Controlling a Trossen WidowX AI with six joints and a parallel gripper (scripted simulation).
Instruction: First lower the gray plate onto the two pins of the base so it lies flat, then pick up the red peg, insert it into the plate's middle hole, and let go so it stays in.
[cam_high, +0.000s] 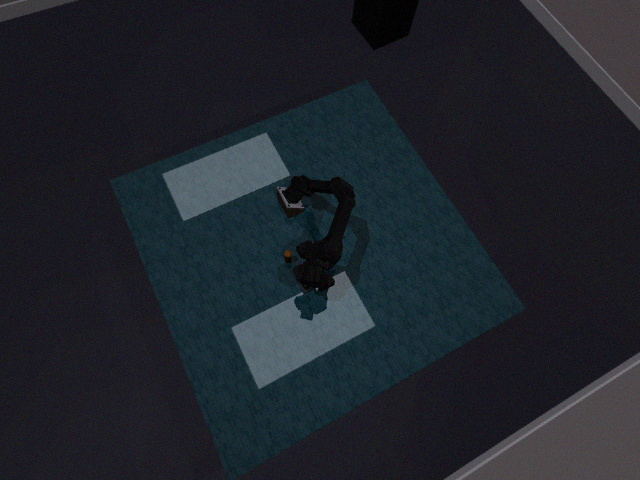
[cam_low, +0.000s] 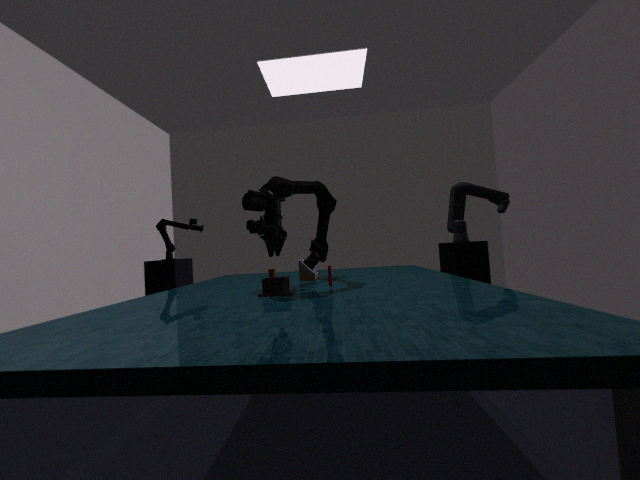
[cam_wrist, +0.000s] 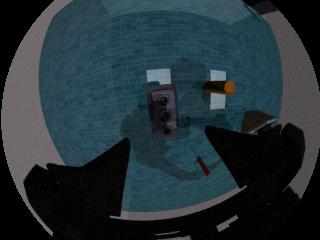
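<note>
My gripper tip is now 19 cm to the right of the red peg, 11 cm past it and 9 cm above it. From my gripper tip the other things lie so: gray plate (9 cm below, 1 cm behind); dark flat base (12 cm below, 1 cm behind); orange cylinder (13 cm behind, 9 cm below, 4 cm to the right).
</note>
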